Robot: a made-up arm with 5 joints. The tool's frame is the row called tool.
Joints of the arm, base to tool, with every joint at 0 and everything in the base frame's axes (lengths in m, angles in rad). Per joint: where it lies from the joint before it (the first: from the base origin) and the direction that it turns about. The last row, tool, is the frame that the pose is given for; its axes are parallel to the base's.
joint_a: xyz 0 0 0.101 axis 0 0 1
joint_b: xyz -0.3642 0.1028 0.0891 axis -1 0 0
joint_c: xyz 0.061 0.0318 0.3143 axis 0 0 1
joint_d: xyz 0.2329 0.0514 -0.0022 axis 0 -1 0
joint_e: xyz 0.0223 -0.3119 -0.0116 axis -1 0 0
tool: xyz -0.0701 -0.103 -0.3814
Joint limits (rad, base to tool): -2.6..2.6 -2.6..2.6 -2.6..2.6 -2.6..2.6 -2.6..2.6
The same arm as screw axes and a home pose.
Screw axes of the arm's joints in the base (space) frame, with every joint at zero. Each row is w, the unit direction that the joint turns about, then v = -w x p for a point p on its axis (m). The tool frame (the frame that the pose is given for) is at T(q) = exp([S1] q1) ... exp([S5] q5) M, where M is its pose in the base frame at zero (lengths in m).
S1: w 0 0 1 v 0 0 0
S2: w -1 0 0 v 0 -0.1901 0.1028
S3: w 0 0 1 v 0.1346 0.3032 0
S4: w 0 -1 0 v 0.5022 0 0.0703
S5: w -1 0 0 v 0 -0.4906 -0.1259
M =
1 0 0 -0.1181
0 1 0 -0.2289
0 0 1 0.1092
0 0 0 1
Joint limits (rad, base to tool): -2.6..2.6 -2.6..2.6 -2.6..2.6 -2.6..2.6 -2.6..2.6

